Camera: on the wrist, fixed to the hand. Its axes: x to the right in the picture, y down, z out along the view.
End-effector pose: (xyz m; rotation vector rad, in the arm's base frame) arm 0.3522 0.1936 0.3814 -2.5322 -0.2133 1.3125
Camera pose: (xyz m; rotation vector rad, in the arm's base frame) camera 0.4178 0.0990 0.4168 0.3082 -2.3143 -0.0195
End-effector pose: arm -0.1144 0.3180 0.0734 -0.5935 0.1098 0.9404
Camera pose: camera -0.1701 0.2957 -0.0310 -0.0861 -1.0570 -1.9528
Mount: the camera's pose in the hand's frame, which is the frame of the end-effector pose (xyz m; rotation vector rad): -0.0140 0.0789 -0.0899 -0.1673 -0.4593 -3.0781
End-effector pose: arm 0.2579 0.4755 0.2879 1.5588 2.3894 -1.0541
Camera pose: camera 0.3554 0.5368 0.3231 2.3006 -1.4732 0.2436
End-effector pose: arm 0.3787 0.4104 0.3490 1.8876 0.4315 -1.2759
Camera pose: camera 0.4799 0.4325 0.4104 0.6366 -1.7659 1.2536
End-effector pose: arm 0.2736 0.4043 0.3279 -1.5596 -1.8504 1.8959
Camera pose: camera 0.3851 0.4372 0.2963 1.6416 -1.3250 0.0408
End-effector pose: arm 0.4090 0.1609 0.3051 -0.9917 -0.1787 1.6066
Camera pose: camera 0.4108 0.0894 0.2082 0.3186 -1.2330 -1.1546
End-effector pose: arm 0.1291 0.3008 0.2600 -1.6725 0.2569 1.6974
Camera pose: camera 0.1500 0.1851 0.2339 -0.0663 -1.6671 -0.5711
